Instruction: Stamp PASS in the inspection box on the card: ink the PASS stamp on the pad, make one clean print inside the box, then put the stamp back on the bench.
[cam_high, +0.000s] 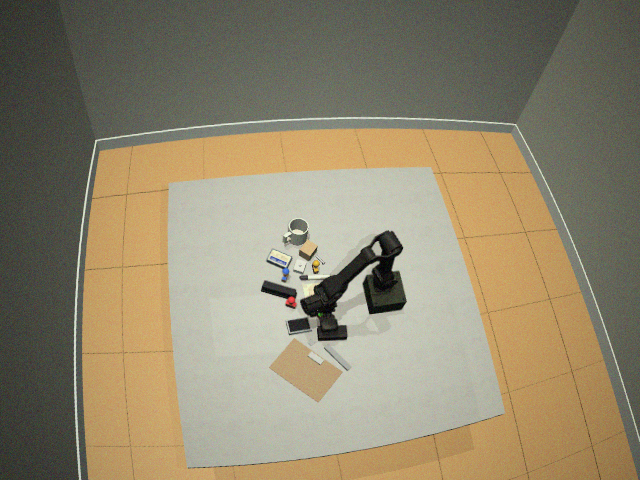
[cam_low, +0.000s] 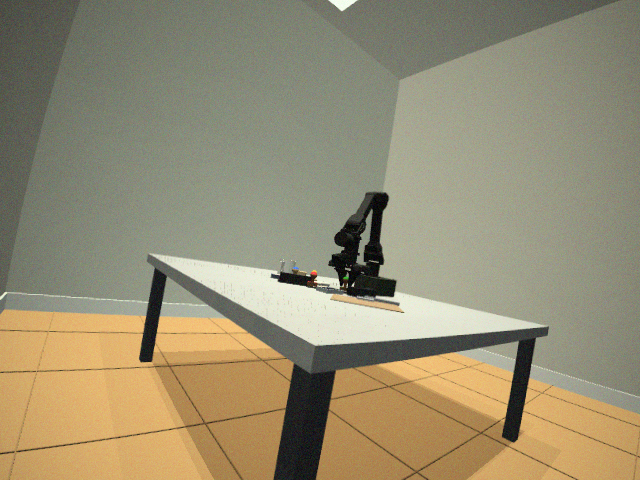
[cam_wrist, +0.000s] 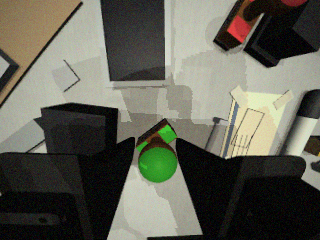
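My gripper tip is now 9 cm short of the ink pad, 3 cm to the right of it and 2 cm above it. From my gripper tip the other things lie so: cream card: 1 cm ahead, 12 cm to the right, 3 cm below; green-knobbed stamp: right at my gripper tip; black block: 3 cm behind, 7 cm to the left, 1 cm below.
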